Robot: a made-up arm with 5 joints.
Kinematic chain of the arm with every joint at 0, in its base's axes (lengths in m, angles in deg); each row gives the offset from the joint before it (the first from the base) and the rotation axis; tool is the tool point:
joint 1: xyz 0 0 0.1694 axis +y
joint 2: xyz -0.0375 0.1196 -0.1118 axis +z
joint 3: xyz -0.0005 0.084 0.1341 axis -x
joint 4: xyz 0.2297 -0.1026 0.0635 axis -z
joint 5: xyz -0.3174 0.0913 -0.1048 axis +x
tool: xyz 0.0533 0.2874 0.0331
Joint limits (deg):
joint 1: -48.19..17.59
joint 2: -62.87..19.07
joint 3: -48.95..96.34
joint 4: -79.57..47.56
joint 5: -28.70..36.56
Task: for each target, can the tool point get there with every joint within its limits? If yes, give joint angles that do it. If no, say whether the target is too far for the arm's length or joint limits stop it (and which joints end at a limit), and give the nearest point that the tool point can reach.
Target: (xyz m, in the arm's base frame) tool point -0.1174 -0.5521 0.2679
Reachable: no: joint limits stop it (at a limit: joint 1, joint 2, joint 4, joint 5) | nearest point -0.1012 -0.1716 0.2433 | short by 0.382 m
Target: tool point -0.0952 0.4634 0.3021
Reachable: yes | joints -25.75 -0.21 -17.49 6.51 12.68
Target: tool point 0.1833 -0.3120 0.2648
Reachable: no: joint limits stop it (at a limit: joint 1, joint 2, joint 4, joint 5) | nearest point -0.0320 -0.1571 0.2823 | short by 0.266 m
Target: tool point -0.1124 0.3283 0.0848
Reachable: yes | joints -31.76 -55.83 11.60 -47.92 -7.26
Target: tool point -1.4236 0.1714 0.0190
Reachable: no: too far | nearest point -0.4056 0.1987 0.1841 | short by 1.032 m
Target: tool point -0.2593 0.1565 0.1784
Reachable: yes | joints -24.24 -25.10 -15.19 -51.49 28.29
